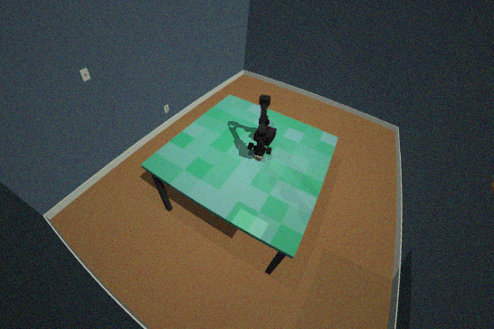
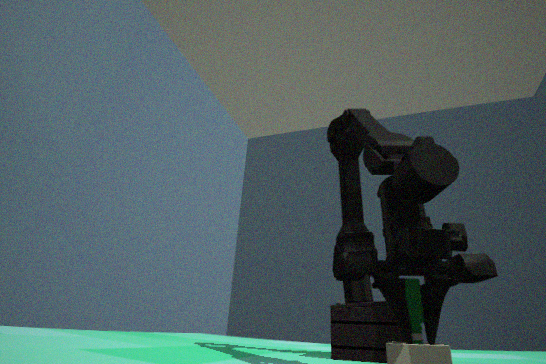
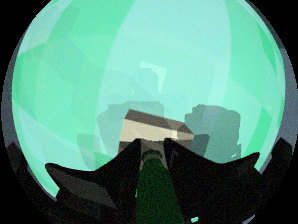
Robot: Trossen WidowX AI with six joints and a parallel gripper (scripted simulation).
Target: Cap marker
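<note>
Now: gripper tip 2 cm past the green marker and 3 cm below it. From my gripper tip the other things lie so: green cap 2 cm behind, 5 cm above; then pale holder block 2 cm behind, 2 cm below.
</note>
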